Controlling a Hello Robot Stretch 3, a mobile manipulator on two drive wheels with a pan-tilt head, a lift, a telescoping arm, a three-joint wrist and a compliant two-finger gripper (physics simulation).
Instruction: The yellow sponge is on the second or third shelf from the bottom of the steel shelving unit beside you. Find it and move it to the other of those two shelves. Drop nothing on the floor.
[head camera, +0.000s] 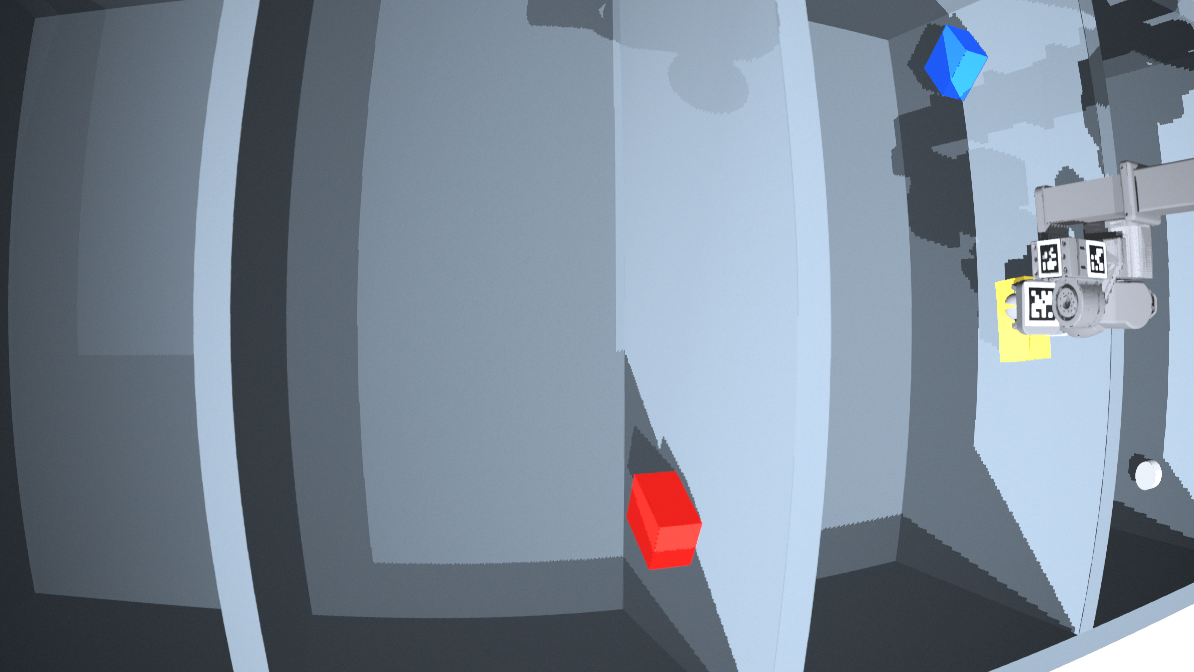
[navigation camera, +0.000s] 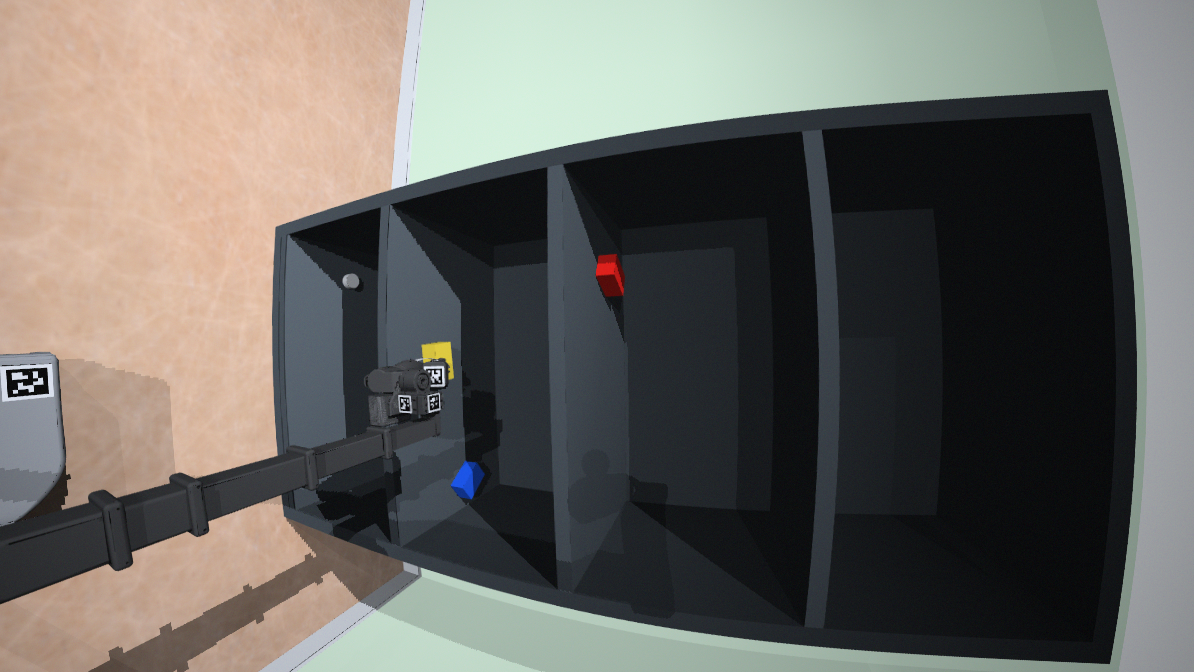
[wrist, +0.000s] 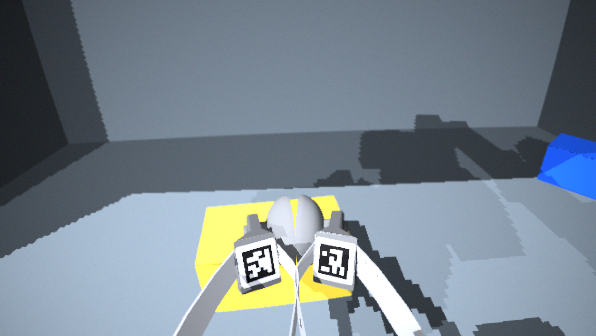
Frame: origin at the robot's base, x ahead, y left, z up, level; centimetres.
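Seen in the pictures: gripper, fingertip midpoint: (head camera: 1012, 306).
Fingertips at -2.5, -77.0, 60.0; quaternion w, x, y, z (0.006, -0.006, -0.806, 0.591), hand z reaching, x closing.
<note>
Pixels of each thing's middle, then the offset from my fingertips to it, as dx, dy, dz. "pt": a spot on its surface instead.
- yellow sponge at the middle of its body: (head camera: 1023, 319) (navigation camera: 438, 361) +1.5, -2.2, -4.4
- steel shelving unit at a spot on its surface: (head camera: 814, 333) pt +2.9, +12.8, +37.5
- blue block at the middle of its body: (head camera: 955, 62) (navigation camera: 468, 479) -34.8, -11.7, -4.4
- red block at the middle of its body: (head camera: 662, 520) (navigation camera: 611, 276) +21.9, -11.9, +41.4
- white cylinder at the middle of its body: (head camera: 1148, 474) (navigation camera: 350, 281) +28.4, -9.8, -51.1
The yellow sponge (head camera: 1025, 348) (navigation camera: 436, 351) (wrist: 225, 230) lies flat on the second shelf from the bottom of the steel shelving unit (head camera: 814, 333) (navigation camera: 558, 333). My gripper (head camera: 1011, 307) (wrist: 295, 219) is shut, its two fingertips against each other. In the wrist view they stand in front of the sponge's middle, with yellow showing on both sides of them and no part of it between them. They seem to be over its top, but the exact height is hard to tell. In the head and navigation views the wrist hides much of the fingers and part of the sponge.
A blue block (head camera: 956, 65) (navigation camera: 467, 480) (wrist: 572, 162) lies on the same shelf, to the right in the wrist view. A red block (head camera: 665, 521) (navigation camera: 610, 275) is on the third shelf. A white cylinder (head camera: 1148, 474) (navigation camera: 350, 281) is on the bottom shelf. Side walls and boards enclose each shelf.
</note>
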